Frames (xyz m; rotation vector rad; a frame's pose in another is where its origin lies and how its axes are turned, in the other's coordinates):
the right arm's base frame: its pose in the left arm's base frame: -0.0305 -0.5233 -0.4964 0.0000 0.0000 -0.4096
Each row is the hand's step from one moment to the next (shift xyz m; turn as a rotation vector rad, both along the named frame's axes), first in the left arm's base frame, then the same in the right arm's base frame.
Working: the left arm's base frame: its pose in the right arm's base frame: -0.1804 0.4922 0.4964 0.0000 0.0000 0.4096

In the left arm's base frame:
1: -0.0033 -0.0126 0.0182 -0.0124 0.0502 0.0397
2: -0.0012 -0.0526 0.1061 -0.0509 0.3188 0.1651
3: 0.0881 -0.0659 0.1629 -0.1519 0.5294 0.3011
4: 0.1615 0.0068 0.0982 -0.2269 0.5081 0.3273
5: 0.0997 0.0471 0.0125 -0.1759 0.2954 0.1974
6: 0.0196 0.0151 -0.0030 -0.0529 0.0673 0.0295
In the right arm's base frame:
1: 0.0020 -0.0129 0.0182 -0.0314 0.0411 0.0397
2: 0.0198 -0.0487 0.1061 -0.1736 0.2722 0.1651
3: 0.1071 -0.0254 0.1629 -0.3502 0.4251 0.3011
4: 0.1454 0.0706 0.0982 -0.4105 0.3757 0.3273
5: 0.0727 0.0829 0.0125 -0.2790 0.2009 0.1974
6: 0.0120 0.0217 -0.0030 -0.0753 0.0407 0.0295

